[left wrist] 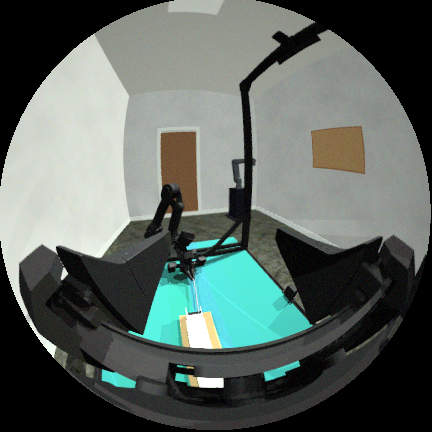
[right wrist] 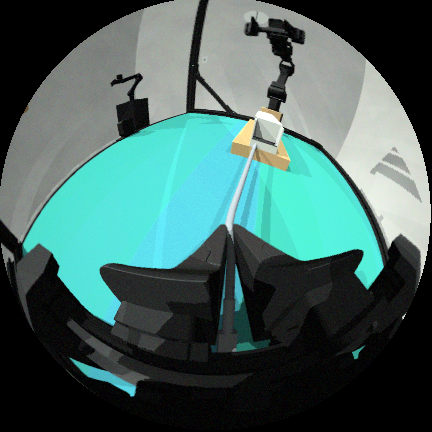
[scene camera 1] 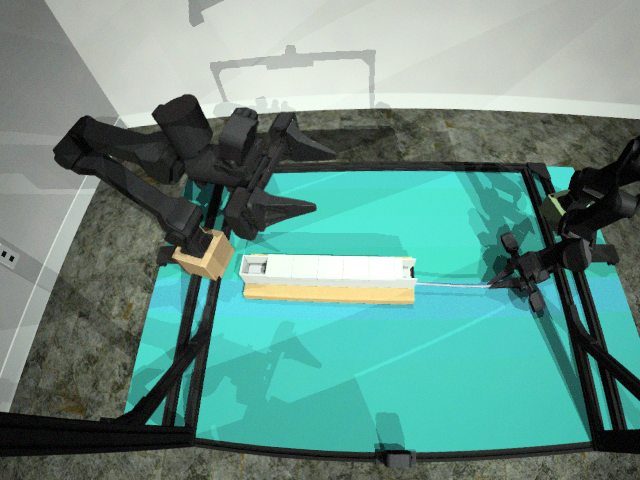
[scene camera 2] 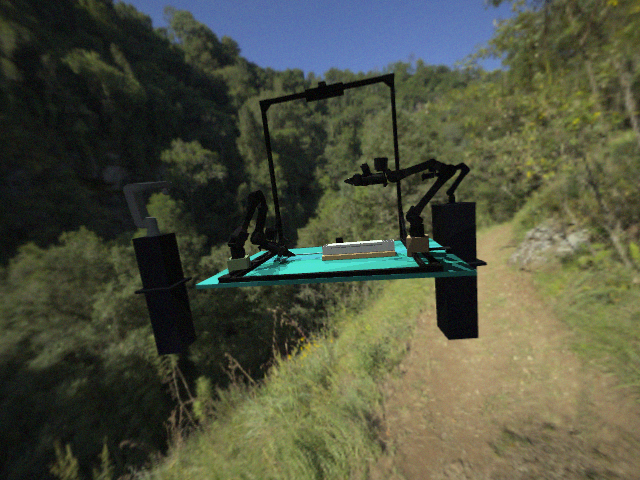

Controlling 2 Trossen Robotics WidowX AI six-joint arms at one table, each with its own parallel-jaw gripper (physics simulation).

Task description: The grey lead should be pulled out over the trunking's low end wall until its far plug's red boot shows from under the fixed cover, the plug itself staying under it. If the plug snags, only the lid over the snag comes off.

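Frame: origin at the left arm's base, x ahead, y left, z up, level; metres.
Seen in the pictures: left gripper, fingertip midpoint: (left wrist: 224, 235) (scene camera 1: 327, 180) (scene camera 2: 346, 181); right gripper, fingertip midpoint: (left wrist: 193, 279) (right wrist: 228, 229) (scene camera 1: 487, 286) (scene camera 2: 295, 255); left arm's base, link origin: (right wrist: 272, 109) (scene camera 1: 196, 244) (scene camera 2: 417, 236); right arm's base, link origin: (scene camera 1: 572, 205) (scene camera 2: 238, 257).
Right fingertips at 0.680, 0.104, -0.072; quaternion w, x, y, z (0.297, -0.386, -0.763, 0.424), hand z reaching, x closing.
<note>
Offsets run from my right fingertips to a thing's middle, as dx, dy, dz. "*": to the spot under its first point. Level surfaces: height alone.
The white trunking @[-0.368, -0.070, +0.016] (scene camera 1: 330, 279) (scene camera 2: 358, 249) (right wrist: 266, 146) lies on a wooden base (scene camera 1: 330, 294) (right wrist: 274, 160). Several white covers @[-0.360, -0.068, +0.048] (scene camera 1: 330, 266) @[-0.305, -0.055, +0.048] (left wrist: 198, 334) sit flush in a row, with an open stretch at each end in scene camera 1. The grey lead @[* -0.085, -0.021, +0.007] (scene camera 1: 452, 285) (left wrist: 195, 296) (right wrist: 240, 187) runs nearly straight from the trunking's right end in scene camera 1. My right gripper (scene camera 1: 490, 286) (scene camera 2: 293, 254) (right wrist: 228, 229) is shut on the lead, low over the table. My left gripper (scene camera 1: 325, 180) (scene camera 2: 346, 180) (left wrist: 224, 235) is open and empty, high above the table. The far plug and red boot do not show.
The turquoise table @[dz -0.022] (scene camera 1: 413, 361) (scene camera 2: 310, 268) is bordered by a black frame (scene camera 1: 310, 453). A tan block (scene camera 1: 219, 253) under the left arm stands beyond the trunking's left end in scene camera 1. A green block (scene camera 2: 238, 263) is under the right arm.
</note>
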